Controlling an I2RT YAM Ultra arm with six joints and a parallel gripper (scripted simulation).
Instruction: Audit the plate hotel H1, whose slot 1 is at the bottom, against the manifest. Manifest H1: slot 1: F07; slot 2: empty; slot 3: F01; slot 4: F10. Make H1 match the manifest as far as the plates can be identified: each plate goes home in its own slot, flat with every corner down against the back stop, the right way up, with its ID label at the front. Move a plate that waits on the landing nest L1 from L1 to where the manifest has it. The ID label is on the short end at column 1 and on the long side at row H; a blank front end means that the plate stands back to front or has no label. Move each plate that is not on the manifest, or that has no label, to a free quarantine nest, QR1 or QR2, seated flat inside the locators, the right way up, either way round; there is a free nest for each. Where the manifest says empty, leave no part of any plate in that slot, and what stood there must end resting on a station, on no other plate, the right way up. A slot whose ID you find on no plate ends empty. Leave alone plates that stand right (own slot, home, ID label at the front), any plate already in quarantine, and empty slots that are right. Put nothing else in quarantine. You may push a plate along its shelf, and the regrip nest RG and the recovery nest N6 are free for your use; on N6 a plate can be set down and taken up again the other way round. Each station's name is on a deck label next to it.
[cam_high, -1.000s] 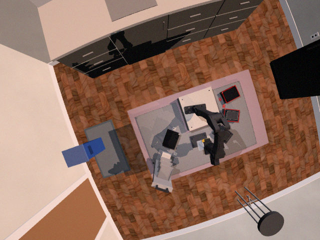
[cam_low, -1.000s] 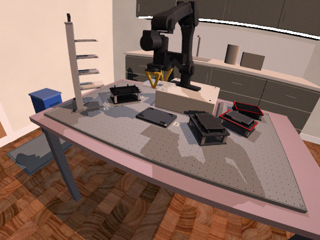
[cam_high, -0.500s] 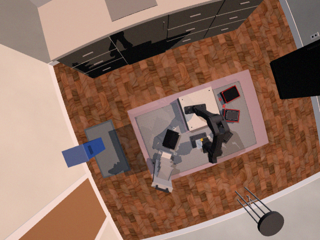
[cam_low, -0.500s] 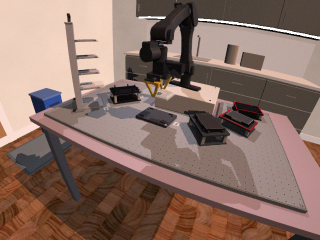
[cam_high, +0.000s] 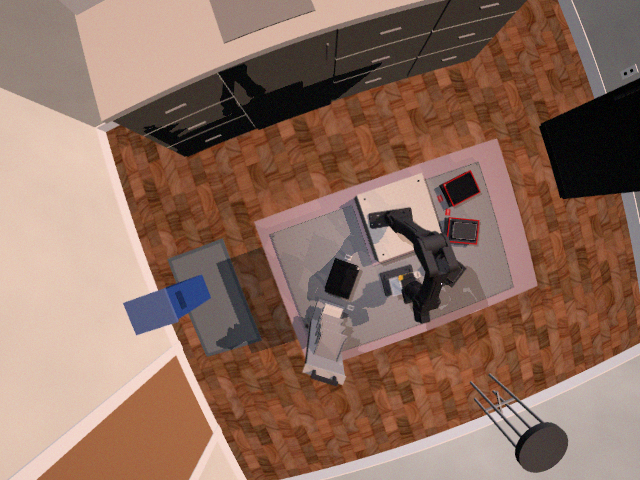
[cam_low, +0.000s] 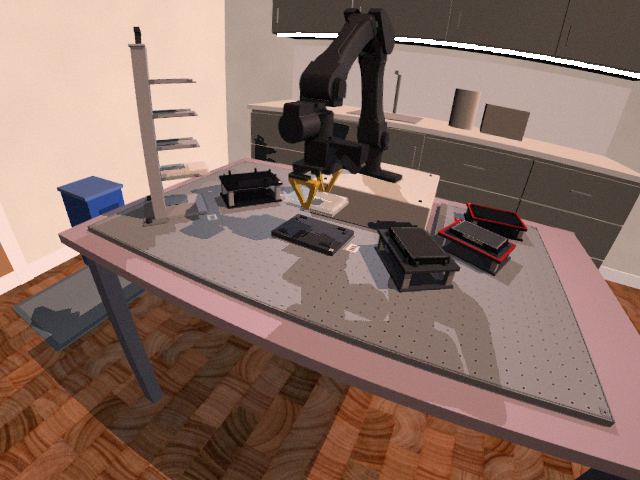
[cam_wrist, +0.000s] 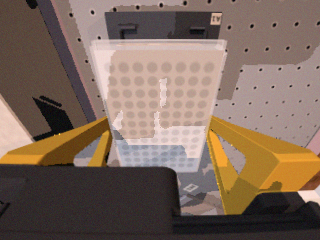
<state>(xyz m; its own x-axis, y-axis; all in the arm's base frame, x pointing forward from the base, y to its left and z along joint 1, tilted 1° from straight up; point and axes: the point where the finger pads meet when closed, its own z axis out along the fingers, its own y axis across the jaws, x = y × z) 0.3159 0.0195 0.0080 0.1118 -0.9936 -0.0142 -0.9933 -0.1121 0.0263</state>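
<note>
Now: the N6 label 110 mm to the left of my hand, 90 mm below it and 10 mm behind it. Round my hand: L1 deck label: 170 mm to the left, 100 mm behind, 90 mm below; H1 deck label: 260 mm to the right, 100 mm ahead, 90 mm below; dark plate: 350 mm to the left, 200 mm behind, 50 mm below.
</note>
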